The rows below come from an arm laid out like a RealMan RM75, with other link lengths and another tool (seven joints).
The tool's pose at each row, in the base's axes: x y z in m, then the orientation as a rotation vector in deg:
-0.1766 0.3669 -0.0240 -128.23 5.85 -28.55
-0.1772 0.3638 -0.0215 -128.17 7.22 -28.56
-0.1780 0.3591 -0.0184 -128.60 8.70 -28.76
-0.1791 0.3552 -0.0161 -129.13 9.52 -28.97
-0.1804 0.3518 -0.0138 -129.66 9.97 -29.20
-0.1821 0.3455 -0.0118 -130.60 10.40 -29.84
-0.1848 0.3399 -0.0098 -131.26 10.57 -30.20
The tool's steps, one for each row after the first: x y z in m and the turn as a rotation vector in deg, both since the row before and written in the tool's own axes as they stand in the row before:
0.0010 0.0001 -0.0039 -0.20 0.46 0.96
0.0014 0.0007 -0.0055 -0.73 0.58 0.88
0.0007 0.0008 -0.0045 -0.70 0.36 0.39
0.0005 0.0005 -0.0043 -0.63 0.25 0.13
0.0008 0.0027 -0.0062 -1.05 0.49 -0.11
-0.0002 0.0023 -0.0061 -0.70 0.24 -0.14

